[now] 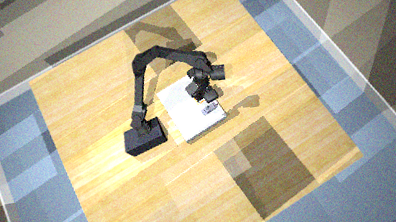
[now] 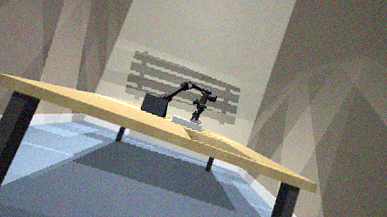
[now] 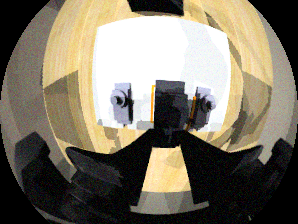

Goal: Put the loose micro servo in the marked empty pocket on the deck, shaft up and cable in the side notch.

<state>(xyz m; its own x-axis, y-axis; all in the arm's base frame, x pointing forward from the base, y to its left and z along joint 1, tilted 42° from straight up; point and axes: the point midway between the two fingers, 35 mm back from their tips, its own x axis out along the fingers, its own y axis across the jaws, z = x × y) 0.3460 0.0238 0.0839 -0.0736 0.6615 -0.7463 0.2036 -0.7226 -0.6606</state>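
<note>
Now: the white deck 12 cm behind my gripper tip, 9 cm below it and 2 cm to the right of it.
</note>
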